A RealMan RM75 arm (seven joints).
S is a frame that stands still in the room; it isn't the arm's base.
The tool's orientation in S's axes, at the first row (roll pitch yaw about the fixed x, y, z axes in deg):
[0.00 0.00 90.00]
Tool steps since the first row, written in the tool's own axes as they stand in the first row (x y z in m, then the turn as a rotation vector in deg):
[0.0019 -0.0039 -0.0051 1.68 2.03 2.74]
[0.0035 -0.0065 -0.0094 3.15 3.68 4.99]
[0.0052 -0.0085 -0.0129 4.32 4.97 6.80]
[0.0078 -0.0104 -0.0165 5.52 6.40 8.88]
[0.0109 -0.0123 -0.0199 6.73 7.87 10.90]
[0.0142 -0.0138 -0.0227 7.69 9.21 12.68]
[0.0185 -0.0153 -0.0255 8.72 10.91 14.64]
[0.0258 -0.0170 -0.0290 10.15 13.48 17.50]
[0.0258 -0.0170 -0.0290 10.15 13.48 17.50]
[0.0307 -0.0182 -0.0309 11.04 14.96 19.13]
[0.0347 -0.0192 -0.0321 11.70 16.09 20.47]
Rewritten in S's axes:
[0.0039 0.0019 -0.0051 -2.03 1.68 2.74]
[0.0065 0.0035 -0.0094 -3.68 3.15 4.99]
[0.0085 0.0052 -0.0129 -4.97 4.32 6.80]
[0.0104 0.0078 -0.0165 -6.40 5.52 8.88]
[0.0123 0.0109 -0.0199 -7.87 6.73 10.90]
[0.0138 0.0142 -0.0227 -9.21 7.69 12.68]
[0.0153 0.0185 -0.0255 -10.91 8.72 14.64]
[0.0170 0.0258 -0.0290 -13.48 10.15 17.50]
[0.0170 0.0258 -0.0290 -13.48 10.15 17.50]
[0.0182 0.0307 -0.0309 -14.96 11.04 19.13]
[0.0192 0.0347 -0.0321 -16.09 11.70 20.47]

